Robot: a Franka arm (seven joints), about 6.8 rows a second.
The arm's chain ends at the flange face. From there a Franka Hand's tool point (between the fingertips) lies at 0.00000 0.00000 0.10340 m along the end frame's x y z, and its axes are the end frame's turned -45 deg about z.
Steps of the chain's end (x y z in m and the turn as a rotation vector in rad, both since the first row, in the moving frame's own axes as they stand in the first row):
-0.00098, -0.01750, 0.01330, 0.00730, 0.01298, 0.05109
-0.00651, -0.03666, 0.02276, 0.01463, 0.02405, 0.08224
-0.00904, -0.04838, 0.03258, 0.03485, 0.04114, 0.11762
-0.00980, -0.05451, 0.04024, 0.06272, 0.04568, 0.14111
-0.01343, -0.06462, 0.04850, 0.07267, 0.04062, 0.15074
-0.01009, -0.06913, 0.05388, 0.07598, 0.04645, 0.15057
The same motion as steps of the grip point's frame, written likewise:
0.01315, -0.01261, 0.01329, -0.00402, 0.01434, 0.05109
0.02412, -0.02972, 0.02272, -0.00666, 0.02735, 0.08224
0.03333, -0.03982, 0.03243, -0.00445, 0.05373, 0.11762
0.03959, -0.04616, 0.03993, 0.01205, 0.07665, 0.14111
0.04462, -0.05690, 0.04814, 0.02266, 0.08011, 0.15074
0.05082, -0.05749, 0.05347, 0.02088, 0.08657, 0.15057

